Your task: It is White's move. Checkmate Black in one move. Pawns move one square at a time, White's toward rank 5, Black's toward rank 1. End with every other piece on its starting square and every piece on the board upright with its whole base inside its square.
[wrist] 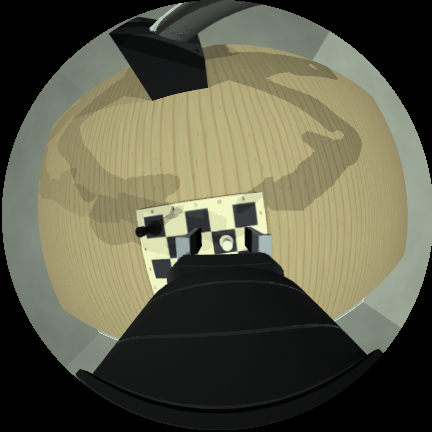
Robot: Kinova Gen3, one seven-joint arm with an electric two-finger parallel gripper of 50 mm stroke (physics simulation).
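Pixels of known places: gripper, fingertip midpoint: (pixel 222 236); arm's base, origin of the base link: (pixel 168 32).
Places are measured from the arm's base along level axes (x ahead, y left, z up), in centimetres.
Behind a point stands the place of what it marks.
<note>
The chessboard (pixel 221 218) @(x 35.3, y 3.3, z -15.1 cm) lies at the middle of the view. Its upper and left parts show, and my gripper hides its lower part. A black piece (pixel 145 230) @(x 35.0, y -7.6, z -10.6 cm) stands on the dark corner square at A5, its head reaching past the left edge in this view. A small pale round-topped white piece (pixel 226 243) @(x 38.7, y 3.4, z -11.8 cm) is on the dark square in file D, one row below the lettered edge. My gripper (pixel 222 236) @(x 37.0, y 3.1, z -8.5 cm) is open, with one finger on each side of this white piece in the view and nothing gripped. Any pieces lower on the board are hidden.
A black block (pixel 172 67) @(x 6.9, y -0.5, z -7.3 cm) with a grey curved arm part (pixel 205 21) @(x 4.0, y 6.4, z 2.4 cm) stands at the upper left, beyond the board. The wooden table (pixel 200 135) @(x 20.2, y 2.2, z -15.7 cm) surrounds the board, and arm shadows fall on it at left and right.
</note>
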